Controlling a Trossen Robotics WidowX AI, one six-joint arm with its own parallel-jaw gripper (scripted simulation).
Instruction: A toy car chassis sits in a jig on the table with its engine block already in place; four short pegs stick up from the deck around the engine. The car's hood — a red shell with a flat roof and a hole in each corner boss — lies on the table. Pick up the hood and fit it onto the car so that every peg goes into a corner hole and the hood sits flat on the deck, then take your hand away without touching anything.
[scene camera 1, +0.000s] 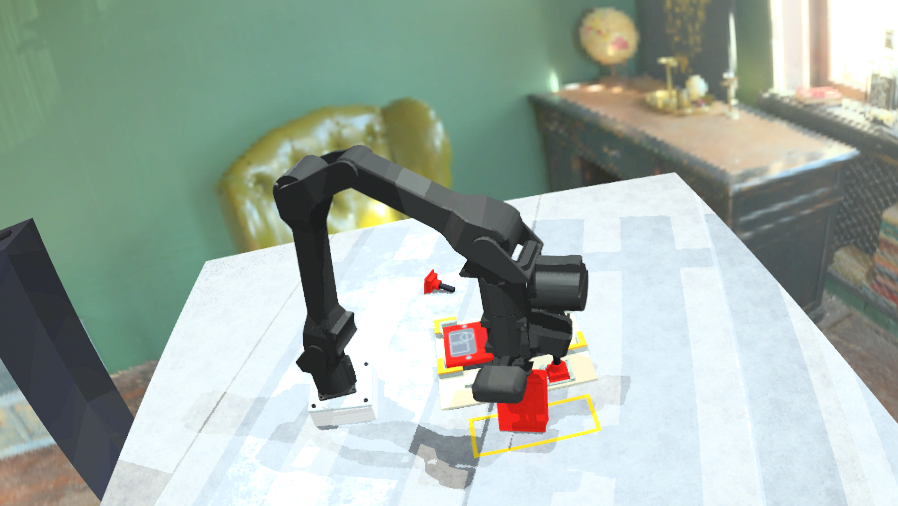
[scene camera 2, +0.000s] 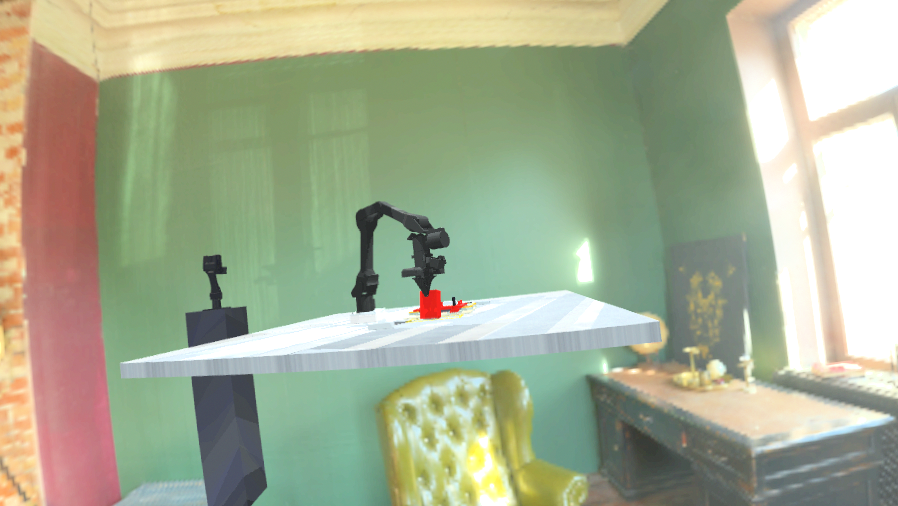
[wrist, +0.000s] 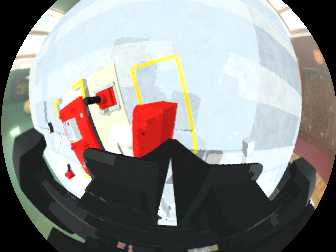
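Labels:
There's my gripper (scene camera 1: 517, 394), which is 0.88 m from the lens, and then a red hood (scene camera 1: 531, 414) at 0.90 m from the lens.

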